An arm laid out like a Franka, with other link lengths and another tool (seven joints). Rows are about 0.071 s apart.
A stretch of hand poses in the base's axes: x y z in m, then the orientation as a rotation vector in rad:
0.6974 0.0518 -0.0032 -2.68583 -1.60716 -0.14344
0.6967 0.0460 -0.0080 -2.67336 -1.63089 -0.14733
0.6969 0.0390 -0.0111 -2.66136 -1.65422 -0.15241
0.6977 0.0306 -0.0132 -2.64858 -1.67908 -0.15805
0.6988 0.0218 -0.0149 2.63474 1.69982 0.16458
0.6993 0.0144 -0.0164 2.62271 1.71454 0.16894
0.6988 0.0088 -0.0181 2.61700 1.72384 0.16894
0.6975 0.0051 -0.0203 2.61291 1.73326 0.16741
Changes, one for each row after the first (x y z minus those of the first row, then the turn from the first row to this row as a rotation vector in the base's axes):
-0.0007 -0.0058 -0.0048 -0.00091 -0.00346 0.01697
-0.0005 -0.0128 -0.0079 -0.00182 -0.00780 0.03351
0.0003 -0.0212 -0.0100 -0.00296 -0.01268 0.05110
0.0014 -0.0300 -0.0117 -0.00434 -0.01848 0.06678
0.0019 -0.0374 -0.0132 -0.00489 -0.02220 0.07871
0.0014 -0.0430 -0.0149 -0.00486 -0.02223 0.08567
0.0001 -0.0467 -0.0171 -0.00417 -0.02065 0.09219

